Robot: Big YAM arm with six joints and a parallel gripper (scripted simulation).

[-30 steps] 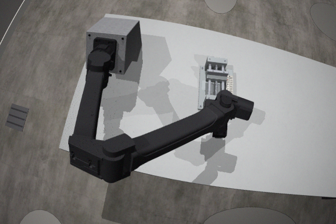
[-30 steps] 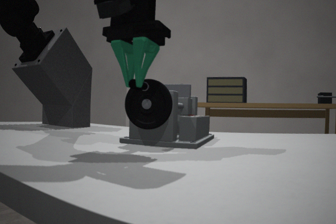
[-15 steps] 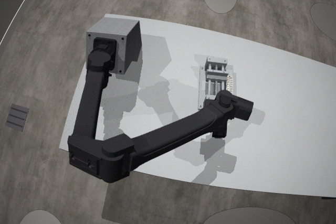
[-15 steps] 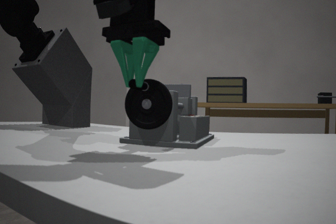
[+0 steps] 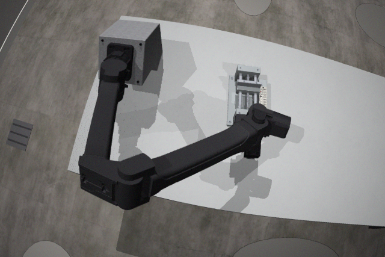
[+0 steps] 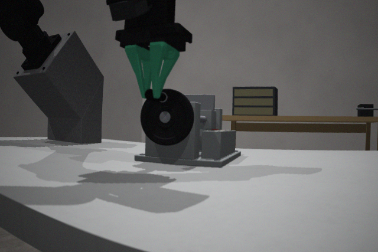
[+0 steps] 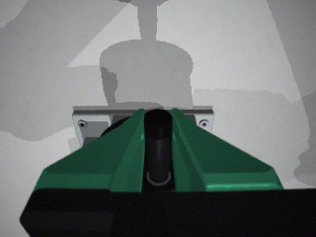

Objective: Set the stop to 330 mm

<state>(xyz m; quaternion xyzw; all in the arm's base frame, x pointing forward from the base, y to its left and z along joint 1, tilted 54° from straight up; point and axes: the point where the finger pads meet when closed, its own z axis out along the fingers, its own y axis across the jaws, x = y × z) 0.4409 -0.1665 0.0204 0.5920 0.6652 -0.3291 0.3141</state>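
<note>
The black crank handle is 2 cm to the left of my hand. From my hand the other things lie so: grey stop: 18 cm to the left, 2 cm below; black handwheel: 3 cm to the left, 1 cm below.
</note>
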